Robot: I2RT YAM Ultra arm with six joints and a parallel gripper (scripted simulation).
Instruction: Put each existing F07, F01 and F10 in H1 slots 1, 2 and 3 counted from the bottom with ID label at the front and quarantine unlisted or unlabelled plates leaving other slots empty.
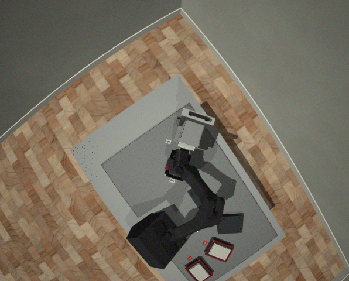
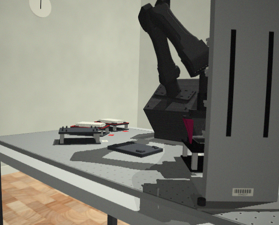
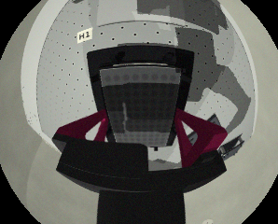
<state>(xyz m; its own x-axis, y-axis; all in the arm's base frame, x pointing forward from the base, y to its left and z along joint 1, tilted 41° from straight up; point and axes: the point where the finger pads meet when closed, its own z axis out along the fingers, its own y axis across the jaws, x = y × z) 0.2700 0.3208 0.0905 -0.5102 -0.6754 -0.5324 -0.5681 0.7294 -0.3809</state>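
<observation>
The dark 96-well plate lies right at my hand. Round my hand: N6 deck label 360 mm to the right, 80 mm ahead, 70 mm below; H1 deck label 160 mm to the left, 70 mm below, 10 mm ahead; grey hotel back wall 190 mm to the left, 170 mm ahead, 130 mm above.
</observation>
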